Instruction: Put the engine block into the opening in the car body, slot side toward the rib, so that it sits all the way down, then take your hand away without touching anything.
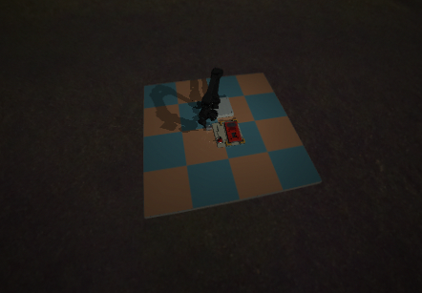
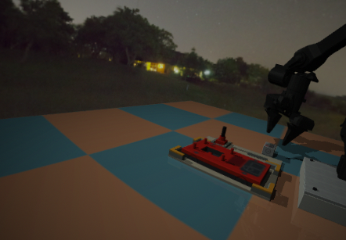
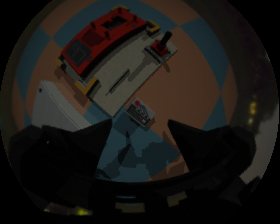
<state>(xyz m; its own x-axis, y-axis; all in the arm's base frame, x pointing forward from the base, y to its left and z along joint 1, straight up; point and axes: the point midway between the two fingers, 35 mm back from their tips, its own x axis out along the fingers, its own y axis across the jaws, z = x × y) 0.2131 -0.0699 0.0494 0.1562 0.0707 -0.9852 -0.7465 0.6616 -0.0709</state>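
My gripper tip is now 40 mm above the dark square block. The rest, counted from my gripper tip: black upright post (140 mm ahead, 90 mm to the left, 20 mm below).
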